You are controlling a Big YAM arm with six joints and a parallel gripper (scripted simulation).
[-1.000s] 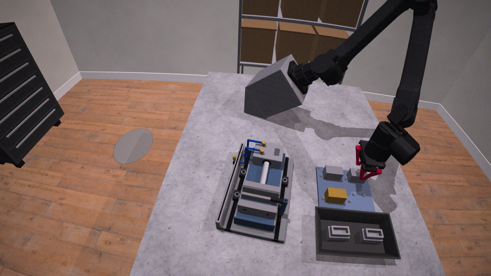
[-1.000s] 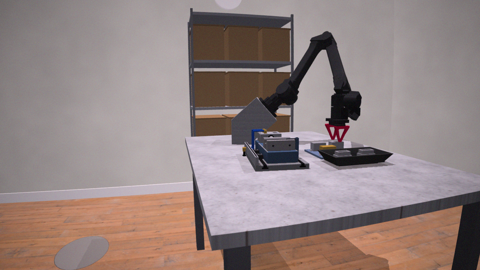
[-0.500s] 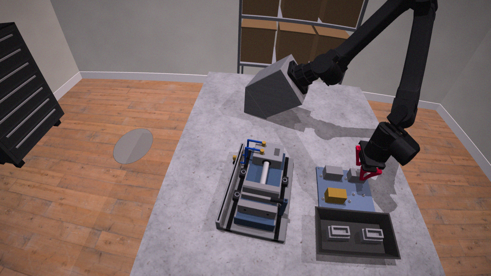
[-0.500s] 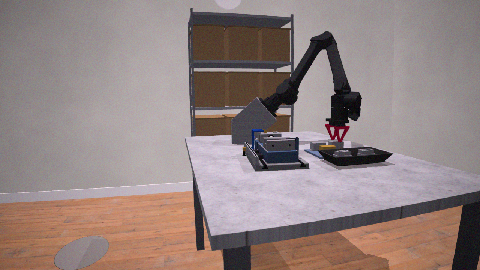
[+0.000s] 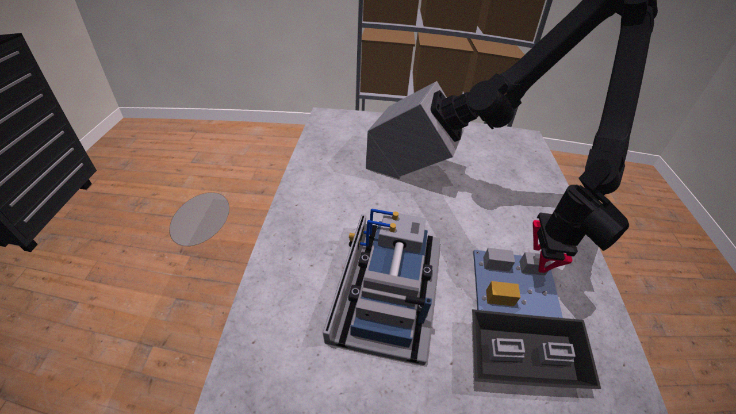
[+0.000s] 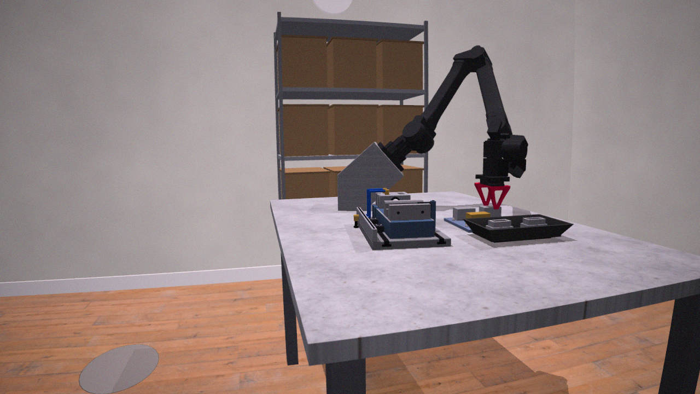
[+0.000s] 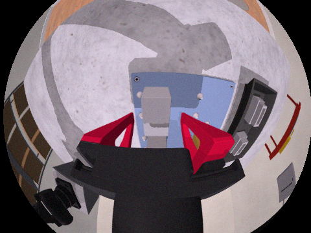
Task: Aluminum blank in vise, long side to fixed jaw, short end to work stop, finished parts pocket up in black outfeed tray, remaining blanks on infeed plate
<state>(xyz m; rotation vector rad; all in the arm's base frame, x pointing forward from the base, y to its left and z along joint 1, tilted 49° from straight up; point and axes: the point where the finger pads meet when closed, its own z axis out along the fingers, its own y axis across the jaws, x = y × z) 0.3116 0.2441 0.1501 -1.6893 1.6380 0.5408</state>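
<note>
Now: the work stop rod 26 cm to the right of my hand, 20 cm ahead of it and 4 cm above it. Round my hand: yellow brass blank 10 cm ahead, 8 cm to the right, 2 cm below; blue infeed plate 5 cm ahead, 4 cm to the right, 4 cm below.
</note>
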